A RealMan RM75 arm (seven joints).
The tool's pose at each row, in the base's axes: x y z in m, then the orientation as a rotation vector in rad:
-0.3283 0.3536 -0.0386 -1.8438 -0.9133 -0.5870
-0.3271 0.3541 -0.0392 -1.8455 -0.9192 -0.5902
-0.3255 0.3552 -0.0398 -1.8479 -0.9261 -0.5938
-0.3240 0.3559 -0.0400 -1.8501 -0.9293 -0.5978
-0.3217 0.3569 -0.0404 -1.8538 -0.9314 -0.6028
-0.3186 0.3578 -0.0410 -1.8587 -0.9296 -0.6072
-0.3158 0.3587 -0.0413 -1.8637 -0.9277 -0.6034
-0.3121 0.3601 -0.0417 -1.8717 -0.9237 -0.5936
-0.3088 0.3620 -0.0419 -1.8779 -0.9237 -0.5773
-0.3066 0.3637 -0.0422 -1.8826 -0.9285 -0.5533
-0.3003 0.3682 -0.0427 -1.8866 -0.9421 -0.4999
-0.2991 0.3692 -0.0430 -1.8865 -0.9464 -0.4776
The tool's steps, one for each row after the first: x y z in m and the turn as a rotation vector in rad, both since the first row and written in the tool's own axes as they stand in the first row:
0.0005 0.0012 0.0007 -0.0030 -0.0019 -0.0052
0.0014 0.0025 0.0020 -0.0069 -0.0045 -0.0111
0.0024 0.0036 0.0027 -0.0106 -0.0048 -0.0147
0.0038 0.0054 0.0038 -0.0161 -0.0047 -0.0178
0.0055 0.0080 0.0049 -0.0221 -0.0034 -0.0177
0.0073 0.0101 0.0058 -0.0246 -0.0067 -0.0139
0.0097 0.0129 0.0073 -0.0268 -0.0133 -0.0055
0.0122 0.0152 0.0091 -0.0247 -0.0249 0.0026
0.0139 0.0167 0.0108 -0.0182 -0.0424 0.0105
0.0188 0.0208 0.0151 0.0011 -0.0805 0.0248
0.0197 0.0216 0.0161 0.0105 -0.0952 0.0315

